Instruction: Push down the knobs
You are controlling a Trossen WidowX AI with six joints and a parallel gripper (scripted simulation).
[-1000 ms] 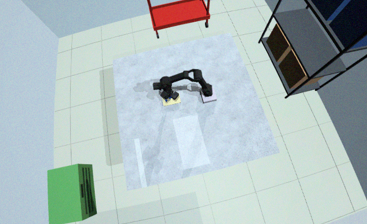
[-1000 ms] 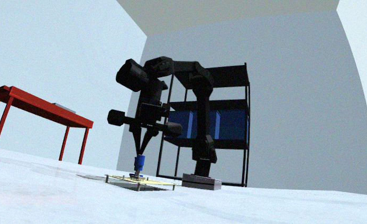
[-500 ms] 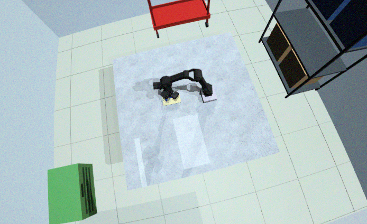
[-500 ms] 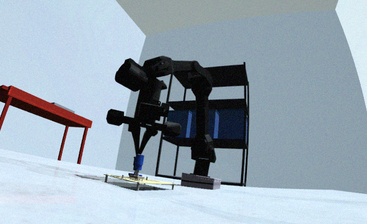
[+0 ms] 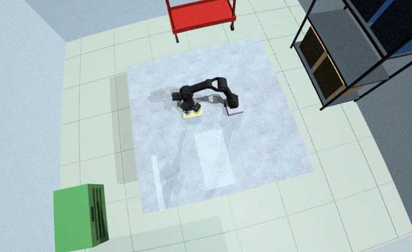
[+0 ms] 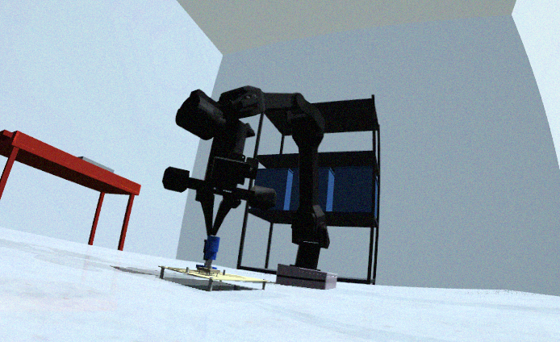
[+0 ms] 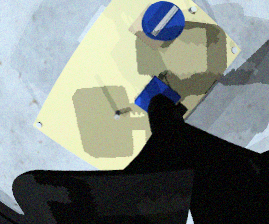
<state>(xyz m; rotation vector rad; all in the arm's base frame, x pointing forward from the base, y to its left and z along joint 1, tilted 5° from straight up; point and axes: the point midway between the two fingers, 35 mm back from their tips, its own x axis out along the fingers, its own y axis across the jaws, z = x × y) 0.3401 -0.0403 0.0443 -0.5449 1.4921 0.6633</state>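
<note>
The knob lies 40 mm ahead of my gripper tip, 40 mm to the left of it and 10 mm below it.
</note>
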